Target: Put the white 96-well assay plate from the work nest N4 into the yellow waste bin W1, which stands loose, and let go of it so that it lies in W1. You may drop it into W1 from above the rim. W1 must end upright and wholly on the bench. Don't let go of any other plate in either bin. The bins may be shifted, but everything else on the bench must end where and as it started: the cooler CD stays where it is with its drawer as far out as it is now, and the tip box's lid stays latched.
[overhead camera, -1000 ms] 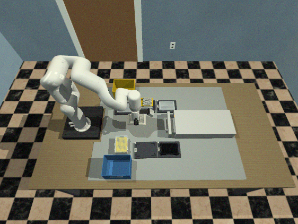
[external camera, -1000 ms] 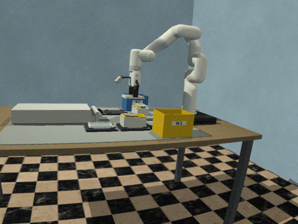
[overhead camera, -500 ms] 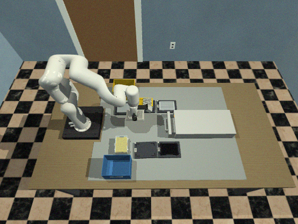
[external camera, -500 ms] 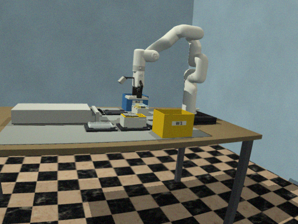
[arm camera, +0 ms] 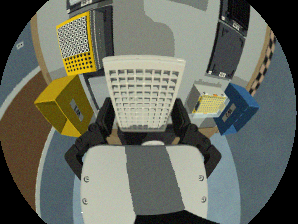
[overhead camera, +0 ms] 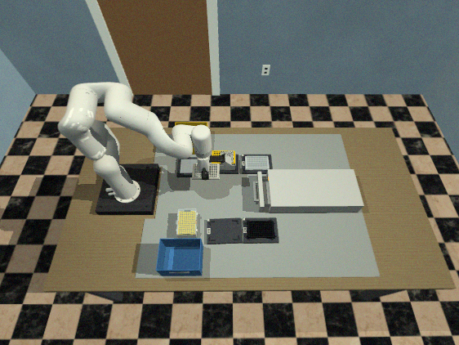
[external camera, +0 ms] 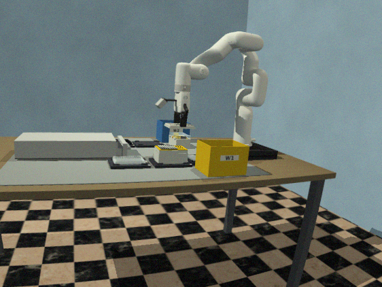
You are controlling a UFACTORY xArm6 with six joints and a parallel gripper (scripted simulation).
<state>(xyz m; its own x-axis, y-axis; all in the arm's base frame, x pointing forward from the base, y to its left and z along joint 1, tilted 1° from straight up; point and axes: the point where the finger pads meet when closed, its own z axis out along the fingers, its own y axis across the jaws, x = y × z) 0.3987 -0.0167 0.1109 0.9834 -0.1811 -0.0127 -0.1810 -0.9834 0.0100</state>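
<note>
Right now my hand is 28 cm to the right of the yellow waste bin W1, 12 cm above it and 5 cm past it. From my hand the other things lie so: dark work nest N4 (26 cm to the right, 15 cm below, 4 cm ahead); then white 96-well assay plate (1 cm below); then black plate (29 cm to the right, 21 cm ahead, 14 cm below).
</note>
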